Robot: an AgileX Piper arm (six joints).
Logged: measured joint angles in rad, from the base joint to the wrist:
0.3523, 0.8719, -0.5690, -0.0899, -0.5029, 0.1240
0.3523, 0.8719, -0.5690, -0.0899, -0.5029, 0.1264
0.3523, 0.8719, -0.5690, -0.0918, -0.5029, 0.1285
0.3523, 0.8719, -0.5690, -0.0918, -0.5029, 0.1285
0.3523, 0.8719, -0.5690, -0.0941, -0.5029, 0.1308
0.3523, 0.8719, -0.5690, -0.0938, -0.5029, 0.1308
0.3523, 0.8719, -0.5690, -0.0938, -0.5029, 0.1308
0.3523, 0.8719, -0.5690, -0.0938, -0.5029, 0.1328
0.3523, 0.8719, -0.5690, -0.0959, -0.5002, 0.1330
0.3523, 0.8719, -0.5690, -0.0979, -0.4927, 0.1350
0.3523, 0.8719, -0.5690, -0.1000, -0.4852, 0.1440
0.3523, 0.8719, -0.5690, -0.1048, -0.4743, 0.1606
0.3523, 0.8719, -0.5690, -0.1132, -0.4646, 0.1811
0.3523, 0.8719, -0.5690, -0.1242, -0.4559, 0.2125
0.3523, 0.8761, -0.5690, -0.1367, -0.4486, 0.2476
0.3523, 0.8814, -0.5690, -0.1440, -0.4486, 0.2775
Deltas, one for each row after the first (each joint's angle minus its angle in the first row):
0.0000, 0.0000, 0.0000, 0.0000, 0.0000, 0.0024
0.0000, 0.0000, 0.0000, -0.0019, 0.0000, 0.0045
0.0000, 0.0000, 0.0000, -0.0019, 0.0000, 0.0045
0.0000, 0.0000, 0.0000, -0.0042, 0.0000, 0.0068
0.0000, 0.0000, 0.0000, -0.0039, 0.0000, 0.0068
0.0000, 0.0000, 0.0000, -0.0039, 0.0000, 0.0068
0.0000, 0.0000, 0.0000, -0.0039, 0.0000, 0.0088
0.0000, 0.0000, 0.0000, -0.0060, 0.0027, 0.0090
0.0000, 0.0000, 0.0000, -0.0080, 0.0102, 0.0110
0.0000, 0.0000, 0.0000, -0.0101, 0.0177, 0.0200
0.0000, 0.0000, 0.0000, -0.0149, 0.0286, 0.0366
0.0000, 0.0000, 0.0000, -0.0233, 0.0383, 0.0571
0.0000, 0.0000, 0.0000, -0.0343, 0.0470, 0.0885
0.0000, 0.0042, 0.0000, -0.0468, 0.0543, 0.1236
0.0000, 0.0095, 0.0000, -0.0541, 0.0543, 0.1535

